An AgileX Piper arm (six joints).
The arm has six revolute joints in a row. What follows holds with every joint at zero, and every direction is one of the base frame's. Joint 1 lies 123 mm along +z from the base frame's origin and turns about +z. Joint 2 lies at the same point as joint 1 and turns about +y. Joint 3 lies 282.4 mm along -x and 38.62 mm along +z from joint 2 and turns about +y. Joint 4 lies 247.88 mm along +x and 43.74 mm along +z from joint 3 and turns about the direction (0.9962, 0, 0.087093). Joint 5 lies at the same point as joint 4 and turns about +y. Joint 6 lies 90.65 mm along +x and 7.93 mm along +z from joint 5 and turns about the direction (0.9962, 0, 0.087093). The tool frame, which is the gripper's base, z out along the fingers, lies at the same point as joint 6; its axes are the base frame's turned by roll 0, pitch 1.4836 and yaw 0 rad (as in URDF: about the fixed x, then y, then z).
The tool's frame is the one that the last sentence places.
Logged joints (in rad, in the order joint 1, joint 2, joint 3, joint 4, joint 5, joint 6), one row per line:
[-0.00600, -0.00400, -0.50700, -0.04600, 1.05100, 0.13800]
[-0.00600, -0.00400, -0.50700, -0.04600, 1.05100, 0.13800]
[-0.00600, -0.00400, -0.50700, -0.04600, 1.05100, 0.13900]
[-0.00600, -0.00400, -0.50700, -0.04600, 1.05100, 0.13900]
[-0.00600, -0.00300, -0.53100, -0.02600, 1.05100, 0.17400]
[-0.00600, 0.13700, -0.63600, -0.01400, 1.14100, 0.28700]
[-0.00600, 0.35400, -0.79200, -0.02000, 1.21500, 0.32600]
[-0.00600, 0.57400, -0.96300, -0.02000, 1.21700, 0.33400]
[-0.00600, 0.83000, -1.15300, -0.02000, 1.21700, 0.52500]
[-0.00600, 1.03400, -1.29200, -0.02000, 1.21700, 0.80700]
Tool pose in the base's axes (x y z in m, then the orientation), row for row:
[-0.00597, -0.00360, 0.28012, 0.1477, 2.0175, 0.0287]
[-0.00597, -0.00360, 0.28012, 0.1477, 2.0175, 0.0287]
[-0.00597, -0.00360, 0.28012, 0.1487, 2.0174, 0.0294]
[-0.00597, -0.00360, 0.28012, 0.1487, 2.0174, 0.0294]
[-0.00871, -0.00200, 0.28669, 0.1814, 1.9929, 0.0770]
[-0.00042, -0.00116, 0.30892, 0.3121, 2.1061, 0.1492]
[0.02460, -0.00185, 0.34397, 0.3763, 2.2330, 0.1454]
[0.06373, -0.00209, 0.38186, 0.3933, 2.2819, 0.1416]
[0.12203, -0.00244, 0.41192, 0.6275, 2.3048, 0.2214]
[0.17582, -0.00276, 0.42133, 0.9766, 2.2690, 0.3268]
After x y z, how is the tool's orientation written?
As a rotation vector, in radians.
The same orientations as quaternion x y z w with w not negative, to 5 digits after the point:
[0.06188, 0.84531, 0.01202, 0.53055]
[0.06188, 0.84531, 0.01202, 0.53055]
[0.06230, 0.84527, 0.01232, 0.53055]
[0.06230, 0.84527, 0.01232, 0.53055]
[0.07629, 0.83809, 0.03238, 0.53920]
[0.12807, 0.86425, 0.06123, 0.48261]
[0.15030, 0.89192, 0.05808, 0.42252]
[0.15543, 0.90177, 0.05596, 0.39940]
[0.24375, 0.89528, 0.08600, 0.36286]
[0.37142, 0.86295, 0.12429, 0.31923]

